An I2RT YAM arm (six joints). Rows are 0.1 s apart.
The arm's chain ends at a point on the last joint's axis. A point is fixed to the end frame.
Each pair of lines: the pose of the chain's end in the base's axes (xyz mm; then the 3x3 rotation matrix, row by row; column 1 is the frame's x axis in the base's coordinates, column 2 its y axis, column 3 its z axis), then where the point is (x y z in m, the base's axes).
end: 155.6, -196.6, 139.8; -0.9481, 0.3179, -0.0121; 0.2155, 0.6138, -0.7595; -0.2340, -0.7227, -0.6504
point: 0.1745 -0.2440 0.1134
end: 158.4, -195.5, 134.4; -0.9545, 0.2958, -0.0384; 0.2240, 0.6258, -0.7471; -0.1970, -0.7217, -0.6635
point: 0.1762 -0.2425 0.1065
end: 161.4, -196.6, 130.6; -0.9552, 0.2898, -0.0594; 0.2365, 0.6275, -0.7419; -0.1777, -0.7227, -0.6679
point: 0.1781 -0.2436 0.1020
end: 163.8, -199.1, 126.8; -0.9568, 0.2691, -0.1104; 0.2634, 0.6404, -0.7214; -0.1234, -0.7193, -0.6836
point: 0.1779 -0.2457 0.0962
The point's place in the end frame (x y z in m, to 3 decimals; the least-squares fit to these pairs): -0.022 -0.004 0.053
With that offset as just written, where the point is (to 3 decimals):
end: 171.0, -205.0, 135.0; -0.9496, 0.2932, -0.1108; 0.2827, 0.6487, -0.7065; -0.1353, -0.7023, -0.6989
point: 0.185 -0.251 0.104
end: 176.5, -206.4, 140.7; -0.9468, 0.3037, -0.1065; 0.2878, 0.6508, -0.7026; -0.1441, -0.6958, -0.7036
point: 0.190 -0.253 0.109
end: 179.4, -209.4, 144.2; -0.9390, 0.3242, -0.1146; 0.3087, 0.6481, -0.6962; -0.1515, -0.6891, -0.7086
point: 0.193 -0.256 0.113
